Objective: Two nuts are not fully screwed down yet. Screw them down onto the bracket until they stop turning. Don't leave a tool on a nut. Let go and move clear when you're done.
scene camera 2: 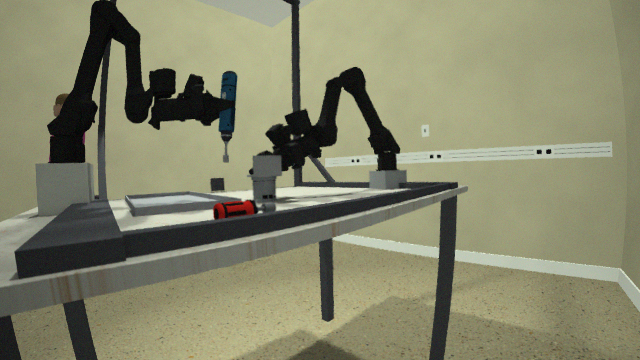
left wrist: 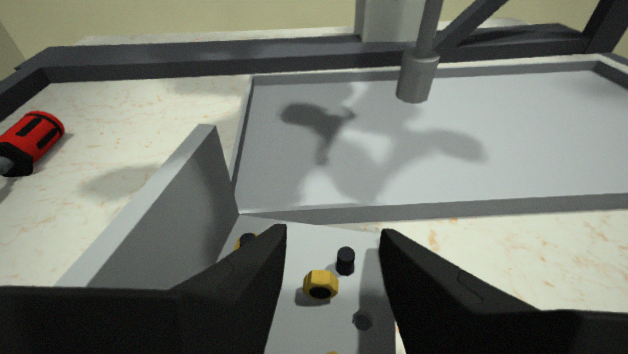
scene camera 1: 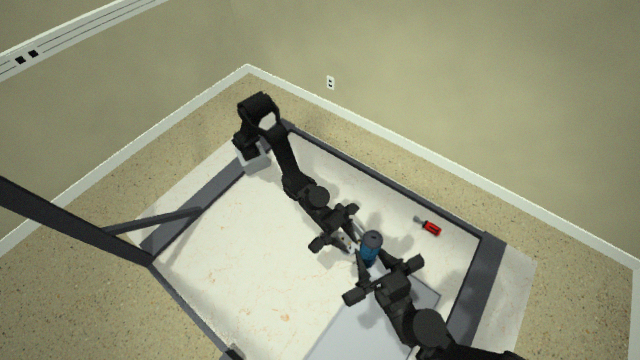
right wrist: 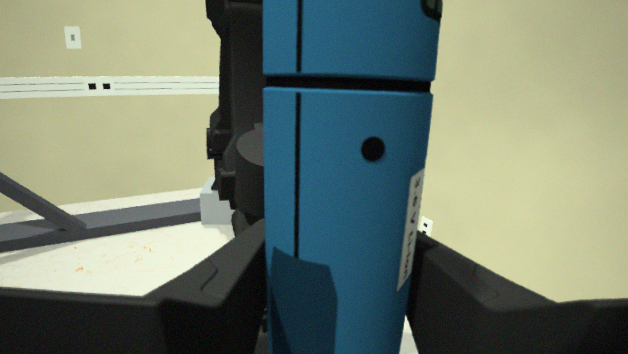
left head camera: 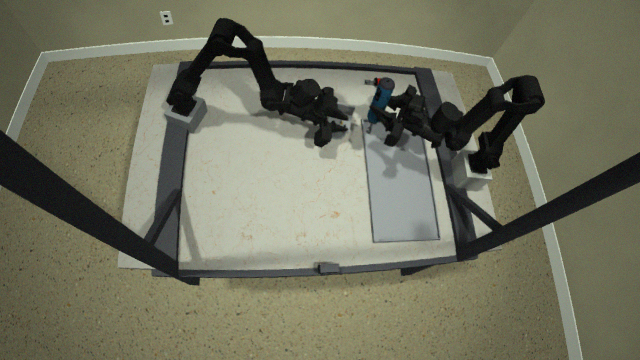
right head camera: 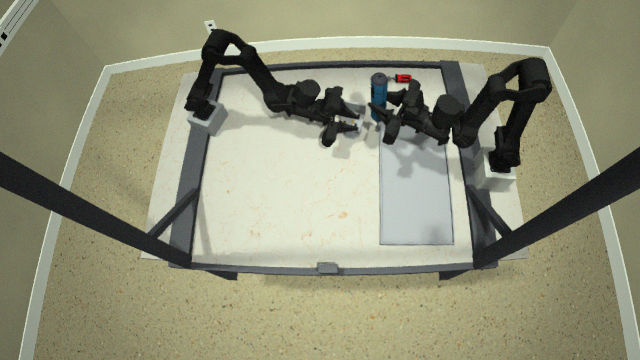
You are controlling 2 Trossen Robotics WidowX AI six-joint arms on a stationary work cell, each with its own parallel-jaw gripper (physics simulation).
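Places are measured from the left arm's base along level axes (x ahead, y left, z up), in metres.
Pixels of known places: left gripper, fingertip midpoint: [scene camera 2: 252, 172] [left wrist: 333, 237] [scene camera 1: 353, 248] [left head camera: 347, 124] [right head camera: 358, 123]; right gripper, fingertip midpoint: [scene camera 2: 235, 105] [right wrist: 332, 233] [left head camera: 372, 100] [right head camera: 371, 97]; left arm's base at its link origin: [scene camera 2: 387, 170] [scene camera 1: 250, 152] [left head camera: 184, 106] [right head camera: 204, 111]; right arm's base at its link origin: [left head camera: 477, 164] [right head camera: 499, 162].
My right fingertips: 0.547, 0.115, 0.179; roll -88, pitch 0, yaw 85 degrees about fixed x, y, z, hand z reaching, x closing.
For each thing: its middle in the pictures, then the offset to it from my right fingertips, as dx, dy, dz.
- grey L-shaped bracket at the middle of its body: [left wrist: 280, 277] [scene camera 2: 263, 167] [right head camera: 351, 116] [scene camera 1: 351, 238] [left head camera: 341, 117] -0.067, +0.028, -0.161
- gold nut at the middle of its body: [left wrist: 320, 285] -0.059, +0.018, -0.174
- bare black stud at the middle of its body: [left wrist: 345, 265] -0.047, +0.013, -0.178
- upright blue power screwdriver at the middle of its body: [right wrist: 331, 337] [scene camera 1: 366, 255] [right head camera: 378, 106] [scene camera 2: 227, 115] [left head camera: 377, 109] +0.021, -0.002, -0.025
- red-handled nut driver at the middle of its body: [left wrist: 12, 155] [scene camera 2: 246, 210] [right head camera: 398, 78] [scene camera 1: 426, 224] +0.008, +0.294, -0.230
- shallow grey tray at the middle of its body: [left wrist: 462, 121] [scene camera 2: 171, 199] [right head camera: 415, 176] [left head camera: 400, 177] [scene camera 1: 372, 333] +0.177, -0.052, -0.237
The grey L-shaped bracket [right head camera: 358, 108] [scene camera 2: 267, 166] [left wrist: 190, 190] sits on a round grey stand [scene camera 2: 264, 189]. In the left wrist view a gold nut [left wrist: 320, 286] lies tilted beside a bare black stud [left wrist: 345, 261]. Another nut [left wrist: 238, 244] is around a stud, partly hidden by a finger. My left gripper [left head camera: 347, 122] [right head camera: 358, 122] [left wrist: 333, 237] is partly open and empty, low over the bracket, the tilted nut and stud showing between its fingers. My right gripper [scene camera 2: 228, 104] [right wrist: 332, 233] is shut on the upright blue power screwdriver [right head camera: 379, 94] [scene camera 1: 370, 250], its socket [scene camera 2: 226, 159] [left wrist: 416, 77] pointing down in the air.
A red-handled nut driver [right head camera: 403, 78] [scene camera 1: 431, 228] [scene camera 2: 235, 209] [left wrist: 37, 131] lies on the table near the rear edge. A shallow grey tray [left head camera: 405, 200] [right head camera: 415, 200] [left wrist: 450, 208] lies beside the bracket, partly below my right gripper. A dark frame [right head camera: 350, 64] borders the table.
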